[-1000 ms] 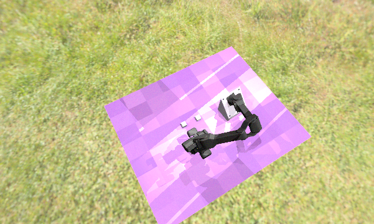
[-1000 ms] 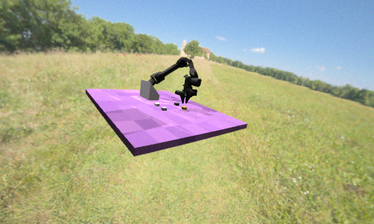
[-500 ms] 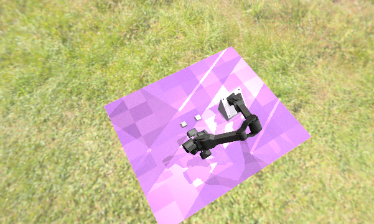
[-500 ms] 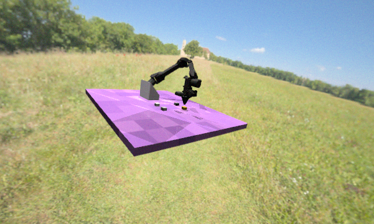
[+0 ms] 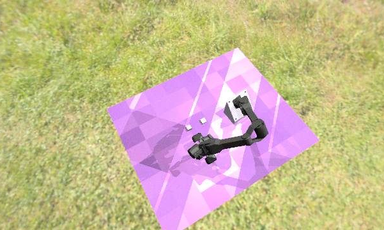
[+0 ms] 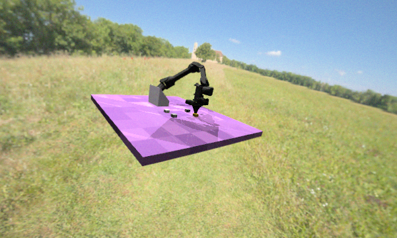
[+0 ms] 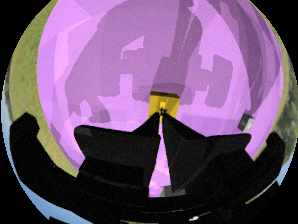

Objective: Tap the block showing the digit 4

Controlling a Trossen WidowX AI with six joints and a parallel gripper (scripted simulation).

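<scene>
Now: gripper tip 10 mm short of the yellow block and 10 mm above it. Also, from my gripper tip: white block 140 mm behind, 160 mm to the right, 10 mm below; then black block 110 mm behind, 20 mm to the left, 10 mm below.
</scene>
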